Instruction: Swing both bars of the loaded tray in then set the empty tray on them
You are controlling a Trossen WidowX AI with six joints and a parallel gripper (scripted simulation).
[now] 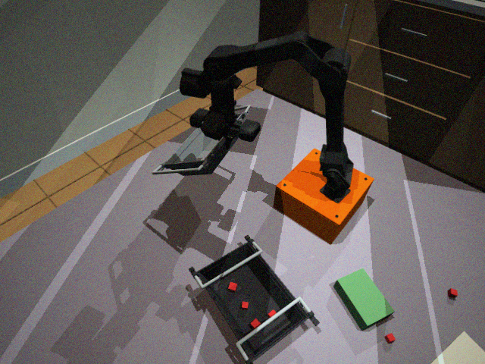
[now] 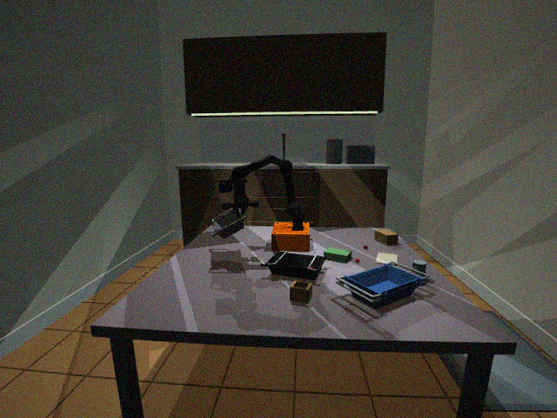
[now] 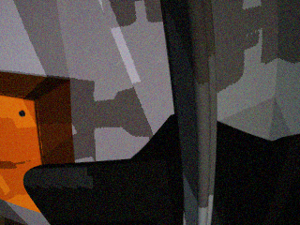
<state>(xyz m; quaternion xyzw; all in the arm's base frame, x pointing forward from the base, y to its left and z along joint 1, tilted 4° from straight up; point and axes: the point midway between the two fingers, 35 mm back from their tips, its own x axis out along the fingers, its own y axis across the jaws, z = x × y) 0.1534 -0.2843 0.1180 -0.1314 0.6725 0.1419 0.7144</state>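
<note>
The tray is 30 mm ahead of my gripper tip and 70 mm to the right of it. Round my gripper tip: green block (10 mm ahead, 500 mm to the left, 160 mm below); brown box (450 mm ahead, 360 mm to the left, 160 mm below); white sheet (30 mm behind, 750 mm to the left, 180 mm below).
</note>
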